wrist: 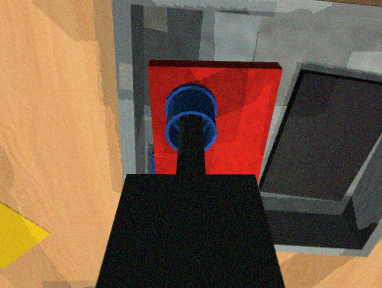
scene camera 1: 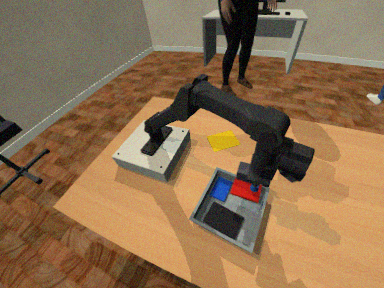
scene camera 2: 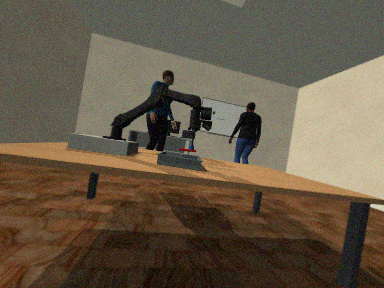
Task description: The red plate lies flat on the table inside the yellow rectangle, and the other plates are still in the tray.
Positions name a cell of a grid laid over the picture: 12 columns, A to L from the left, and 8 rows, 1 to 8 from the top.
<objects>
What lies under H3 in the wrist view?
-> A red plate.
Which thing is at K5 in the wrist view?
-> A black plate.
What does my suction cup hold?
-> A red plate.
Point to my suction cup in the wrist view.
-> G3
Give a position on a grey tray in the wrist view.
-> At K2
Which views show the black plate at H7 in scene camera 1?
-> The wrist view and scene camera 1 only.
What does the black plate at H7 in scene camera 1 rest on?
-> A grey tray.
</objects>
